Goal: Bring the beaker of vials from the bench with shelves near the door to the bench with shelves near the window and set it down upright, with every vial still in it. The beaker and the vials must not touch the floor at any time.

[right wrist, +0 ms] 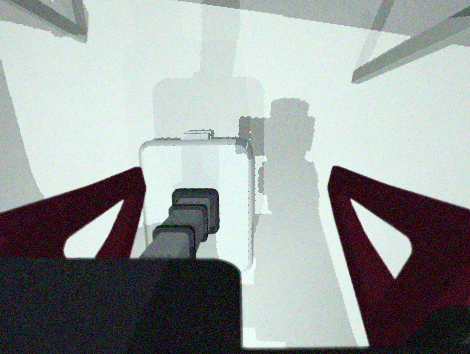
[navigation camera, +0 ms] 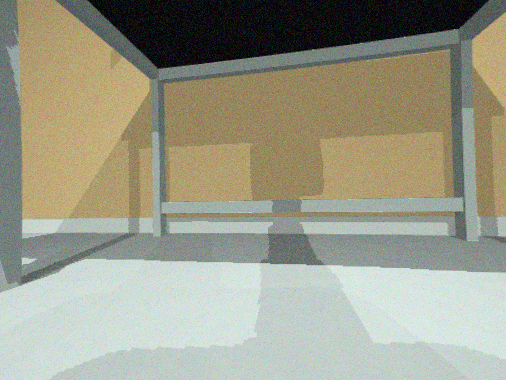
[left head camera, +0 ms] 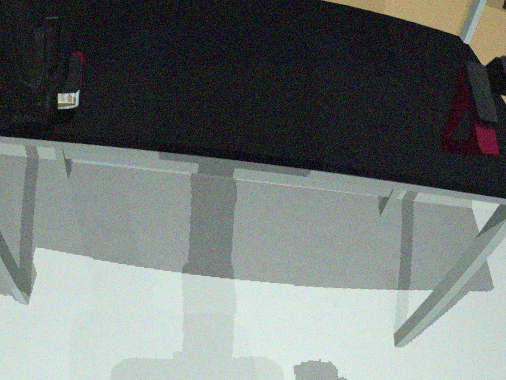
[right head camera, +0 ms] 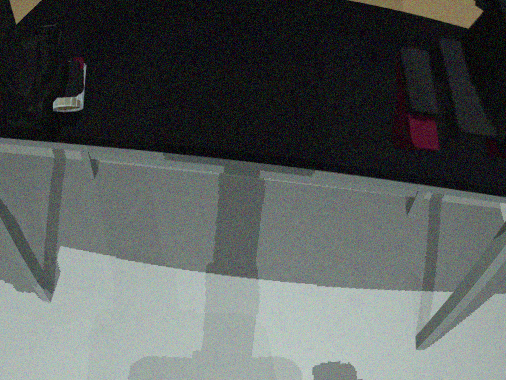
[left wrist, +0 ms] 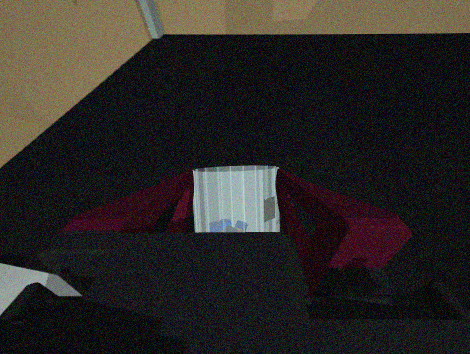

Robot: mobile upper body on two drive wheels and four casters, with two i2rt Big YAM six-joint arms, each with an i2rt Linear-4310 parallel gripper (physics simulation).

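My left gripper (left wrist: pixel 234 176) is shut on the clear beaker (left wrist: pixel 235 197) (left head camera: pixel 68 99) (right head camera: pixel 69 104). In the left wrist view the beaker's rim is nearly edge-on and its side faces the camera, so it looks tilted in the grip. Blue vial caps (left wrist: pixel 221 224) show low inside; the other vials are hidden or unclear. The beaker appears over the black bench top (left head camera: pixel 275 100) (right head camera: pixel 250 100) (left wrist: pixel 325 100) near its front edge; contact cannot be told. My right gripper (right wrist: pixel 236 176) (right head camera: pixel 457 140) is open and empty, towards the right of the head views. The shelves do not show clearly.
The bench's grey front rail (left head camera: pixel 125 157) (right head camera: pixel 135 156) crosses the head views. Bench legs (left head camera: pixel 440 287) (navigation camera: pixel 158 150) (navigation camera: pixel 467 150) and a low crossbar (navigation camera: pixel 350 205) stand ahead. A grey post (left wrist: pixel 151 20) rises at the bench's far corner. My base (right wrist: pixel 200 165) shows below the right gripper.
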